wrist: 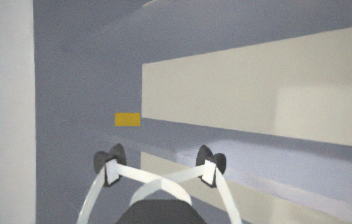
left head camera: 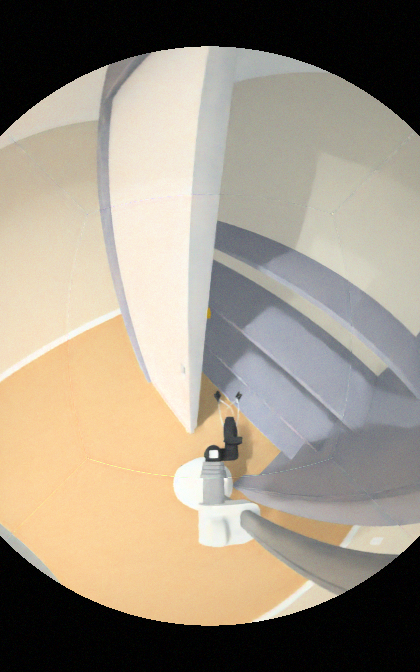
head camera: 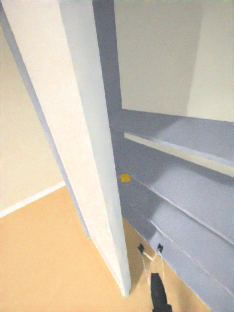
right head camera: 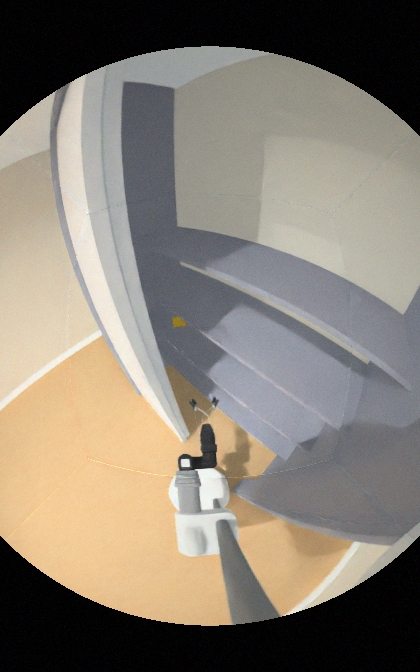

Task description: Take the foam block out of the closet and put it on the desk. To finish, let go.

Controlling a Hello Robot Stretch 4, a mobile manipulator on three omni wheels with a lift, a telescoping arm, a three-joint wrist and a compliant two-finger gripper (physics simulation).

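Places are measured from the robot's base along level axes (x ahead, y left, z up), in millimetres.
Where they show: gripper, fingertip midpoint: (wrist: 161,157) (head camera: 149,243).
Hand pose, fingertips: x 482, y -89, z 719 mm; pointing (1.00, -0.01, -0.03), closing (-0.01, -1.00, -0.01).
After its pixels a point has its place.
The foam block, a small yellow block (head camera: 125,178) @(x 1050, y 33, z 721 mm) (left head camera: 208,313) (right head camera: 178,322) (wrist: 127,119) @(x 1049, y 33, z 707 mm), lies on a shelf of the grey-blue closet (head camera: 170,125) @(x 790, y -246, z 1293 mm) (right head camera: 150,165), near its left side wall. In the left head camera view the door edge hides part of it. My gripper (head camera: 150,247) @(x 482, y -89, z 719 mm) (left head camera: 228,396) (right head camera: 204,402) (wrist: 161,157) @(x 482, y -89, z 719 mm) is open, with nothing between its fingertips. It is in front of the closet, apart from the block. In the wrist view the block is above and a little right of the left fingertip, farther off. The desk does not show in these views.
An open pale door (head camera: 77,130) @(x 476, y 147, z 1410 mm) (left head camera: 150,225) (right head camera: 95,240) stands left of the gripper. Shelf edges (head camera: 190,156) @(x 891, y -444, z 1020 mm) run across the closet. Another grey closet door (left head camera: 320,490) (right head camera: 310,505) stands to the right. Orange floor (head camera: 45,260) @(x 686, y 949, z -28 mm) lies below.
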